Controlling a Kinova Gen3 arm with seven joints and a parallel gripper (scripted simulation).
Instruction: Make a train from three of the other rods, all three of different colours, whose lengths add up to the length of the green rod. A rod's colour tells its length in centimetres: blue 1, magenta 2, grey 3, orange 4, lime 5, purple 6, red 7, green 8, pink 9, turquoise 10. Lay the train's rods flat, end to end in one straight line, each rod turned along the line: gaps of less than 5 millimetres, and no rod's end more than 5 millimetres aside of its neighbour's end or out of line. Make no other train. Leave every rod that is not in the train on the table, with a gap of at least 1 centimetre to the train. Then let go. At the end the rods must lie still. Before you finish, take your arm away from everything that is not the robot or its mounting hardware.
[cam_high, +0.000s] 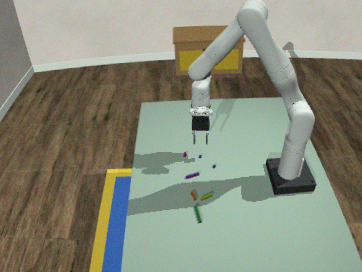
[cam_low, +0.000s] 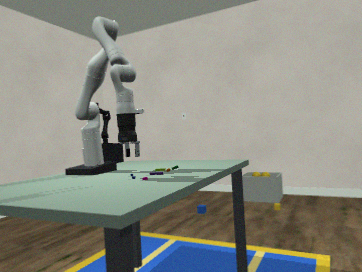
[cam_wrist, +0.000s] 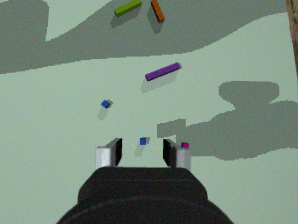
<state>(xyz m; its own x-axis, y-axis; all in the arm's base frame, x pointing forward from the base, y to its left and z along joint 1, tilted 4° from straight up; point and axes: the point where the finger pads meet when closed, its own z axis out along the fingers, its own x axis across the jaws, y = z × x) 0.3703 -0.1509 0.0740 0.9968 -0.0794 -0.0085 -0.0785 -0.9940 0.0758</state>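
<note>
Now: hand 100 mm above the magenta rod, 70 mm short of it and 20 mm to the left of it. Also, from my hand: orange rod 220 mm to the left, 100 mm below, 40 mm ahead; then lime rod 230 mm to the left, 100 mm below, 10 mm behind; then purple rod 110 mm to the left, 100 mm below, 40 mm ahead.
</note>
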